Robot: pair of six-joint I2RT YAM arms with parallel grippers.
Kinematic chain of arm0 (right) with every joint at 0, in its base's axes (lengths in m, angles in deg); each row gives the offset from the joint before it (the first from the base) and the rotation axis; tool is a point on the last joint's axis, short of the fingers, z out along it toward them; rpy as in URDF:
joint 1: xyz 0 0 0.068 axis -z
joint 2: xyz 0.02 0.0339 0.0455 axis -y
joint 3: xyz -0.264 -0.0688 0 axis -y
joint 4: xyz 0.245 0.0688 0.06 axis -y
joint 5: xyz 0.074 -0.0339 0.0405 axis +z
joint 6: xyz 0.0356 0 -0.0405 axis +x
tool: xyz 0 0 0 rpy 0 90 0
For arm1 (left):
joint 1: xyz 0 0 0.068 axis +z
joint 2: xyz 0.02 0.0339 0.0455 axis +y
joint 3: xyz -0.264 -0.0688 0 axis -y
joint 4: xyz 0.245 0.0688 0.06 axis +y
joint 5: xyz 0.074 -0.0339 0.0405 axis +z
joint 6: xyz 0.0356 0 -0.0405 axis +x
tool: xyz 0 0 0 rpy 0 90 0
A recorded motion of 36 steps. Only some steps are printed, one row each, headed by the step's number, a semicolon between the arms.
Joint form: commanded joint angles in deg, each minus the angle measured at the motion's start. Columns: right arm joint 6, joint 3, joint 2, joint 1, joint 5, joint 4; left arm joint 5, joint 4, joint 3, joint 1, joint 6, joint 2.
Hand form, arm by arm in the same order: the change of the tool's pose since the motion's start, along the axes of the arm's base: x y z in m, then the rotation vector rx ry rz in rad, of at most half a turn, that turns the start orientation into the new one. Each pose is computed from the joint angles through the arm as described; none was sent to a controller.
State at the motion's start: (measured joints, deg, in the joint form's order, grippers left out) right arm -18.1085 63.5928 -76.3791 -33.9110 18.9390 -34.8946; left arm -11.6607 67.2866 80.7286 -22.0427 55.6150 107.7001
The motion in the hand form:
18: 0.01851 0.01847 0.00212 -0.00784 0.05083 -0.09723; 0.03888 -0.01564 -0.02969 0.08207 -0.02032 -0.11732
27: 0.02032 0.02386 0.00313 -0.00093 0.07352 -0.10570; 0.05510 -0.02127 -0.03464 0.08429 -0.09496 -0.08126
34: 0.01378 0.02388 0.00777 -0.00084 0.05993 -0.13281; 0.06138 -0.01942 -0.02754 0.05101 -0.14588 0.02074
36: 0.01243 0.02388 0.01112 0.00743 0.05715 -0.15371; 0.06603 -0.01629 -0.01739 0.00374 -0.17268 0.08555
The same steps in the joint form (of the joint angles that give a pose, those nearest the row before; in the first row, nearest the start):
18: 6.27 5.57 -5.89 -1.33 -3.66 -0.49; 5.33 -0.49 9.10 -0.48 5.87 11.21
27: 7.89 6.89 -7.03 -1.94 -3.56 -1.02; 6.74 -4.59 11.48 -0.46 3.90 13.42
34: 9.45 6.48 -5.59 -2.88 -5.62 -1.09; 5.82 -7.70 11.52 0.21 -1.08 12.39
36: 10.70 6.69 -5.16 -3.13 -6.43 -1.05; 3.87 -8.97 12.16 1.03 -3.88 11.34

